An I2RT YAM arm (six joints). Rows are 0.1 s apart.
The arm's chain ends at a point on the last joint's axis. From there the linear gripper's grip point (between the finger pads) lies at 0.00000 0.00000 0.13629 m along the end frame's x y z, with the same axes.
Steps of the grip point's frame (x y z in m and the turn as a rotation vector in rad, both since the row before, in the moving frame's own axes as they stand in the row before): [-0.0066, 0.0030, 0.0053, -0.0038, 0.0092, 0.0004]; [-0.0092, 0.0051, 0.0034, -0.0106, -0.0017, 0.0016]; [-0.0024, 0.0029, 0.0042, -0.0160, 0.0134, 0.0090]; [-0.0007, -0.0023, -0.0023, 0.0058, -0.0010, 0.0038]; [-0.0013, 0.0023, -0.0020, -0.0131, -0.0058, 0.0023]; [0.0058, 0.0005, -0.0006, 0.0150, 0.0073, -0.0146]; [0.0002, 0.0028, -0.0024, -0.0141, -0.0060, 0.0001]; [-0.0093, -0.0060, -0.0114, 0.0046, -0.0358, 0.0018]
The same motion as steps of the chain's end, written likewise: [-0.0079, 0.0025, 0.0053, -0.0038, 0.0092, 0.0004]; [-0.0090, 0.0037, 0.0034, -0.0106, -0.0017, 0.0016]; [-0.0042, 0.0007, 0.0042, -0.0160, 0.0134, 0.0090]; [-0.0006, -0.0015, -0.0023, 0.0058, -0.0010, 0.0038]; [-0.0005, 0.0005, -0.0020, -0.0131, -0.0058, 0.0023]; [0.0048, 0.0026, -0.0006, 0.0150, 0.0073, -0.0146]; [0.0010, 0.0009, -0.0024, -0.0141, -0.0060, 0.0001]; [-0.0044, -0.0054, -0.0113, 0.0046, -0.0358, 0.0018]
